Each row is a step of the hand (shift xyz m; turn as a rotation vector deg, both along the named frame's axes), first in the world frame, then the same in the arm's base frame.
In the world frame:
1: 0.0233 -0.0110 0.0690 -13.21 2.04 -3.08
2: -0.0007 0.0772 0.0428 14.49 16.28 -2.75
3: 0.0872 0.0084 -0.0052 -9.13 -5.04 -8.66
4: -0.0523 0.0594 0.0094 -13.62 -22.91 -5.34
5: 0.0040 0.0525 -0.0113 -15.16 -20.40 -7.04
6: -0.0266 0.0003 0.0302 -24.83 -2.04 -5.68
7: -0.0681 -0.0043 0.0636 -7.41 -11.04 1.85
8: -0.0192 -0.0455 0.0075 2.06 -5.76 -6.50
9: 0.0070 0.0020 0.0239 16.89 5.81 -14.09
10: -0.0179 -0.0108 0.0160 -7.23 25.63 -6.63
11: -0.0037 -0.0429 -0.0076 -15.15 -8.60 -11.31
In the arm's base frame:
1: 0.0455 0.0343 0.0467 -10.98 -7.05 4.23
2: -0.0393 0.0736 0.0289 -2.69 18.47 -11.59
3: 0.0490 0.0514 -0.0515 -5.32 -12.31 -1.95
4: -0.0715 0.0183 0.0300 5.13 -26.23 4.96
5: -0.0372 0.0352 -0.0167 1.85 -25.99 4.11
6: -0.0075 -0.0014 0.0395 -16.57 -17.44 8.62
7: -0.0201 -0.0131 0.0901 3.39 -11.21 6.56
8: 0.0213 -0.0401 0.0209 3.14 -5.81 -6.01
9: 0.0111 0.0155 0.0162 2.30 7.38 -21.40
10: 0.0011 -0.0107 0.0240 -24.46 11.70 -4.21
11: 0.0245 -0.0362 -0.0003 -7.66 -19.30 -0.63

